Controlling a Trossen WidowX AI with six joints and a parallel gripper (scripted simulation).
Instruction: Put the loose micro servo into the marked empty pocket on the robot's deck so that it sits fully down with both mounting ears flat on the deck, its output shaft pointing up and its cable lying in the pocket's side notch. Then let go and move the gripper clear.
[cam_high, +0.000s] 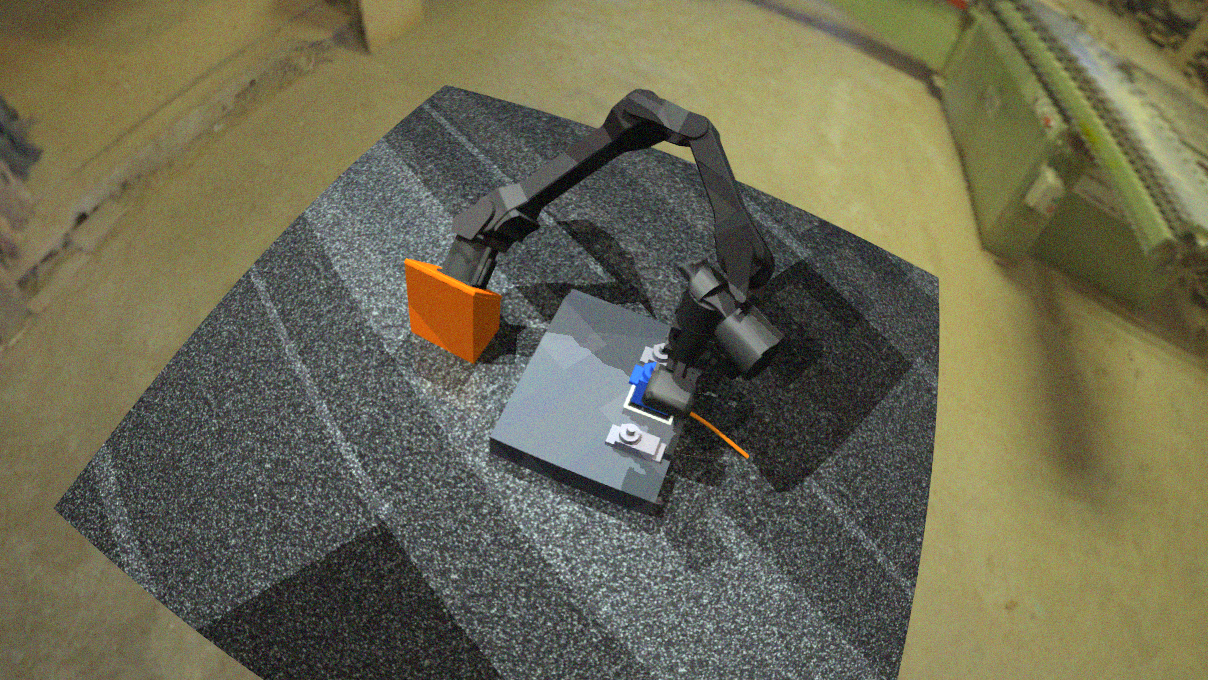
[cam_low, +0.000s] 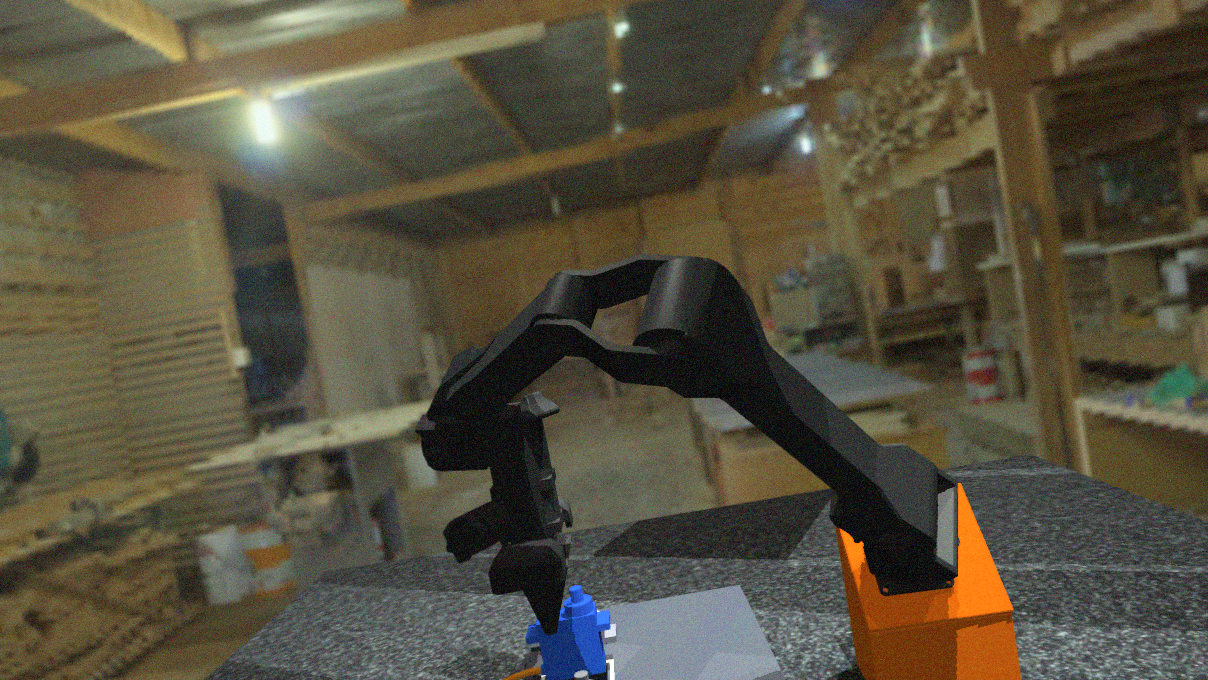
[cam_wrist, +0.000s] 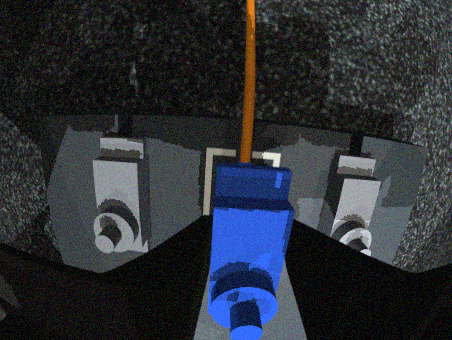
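Right now the grey deck is 120 mm behind my gripper tip, 10 mm to the right of it and 80 mm below it.
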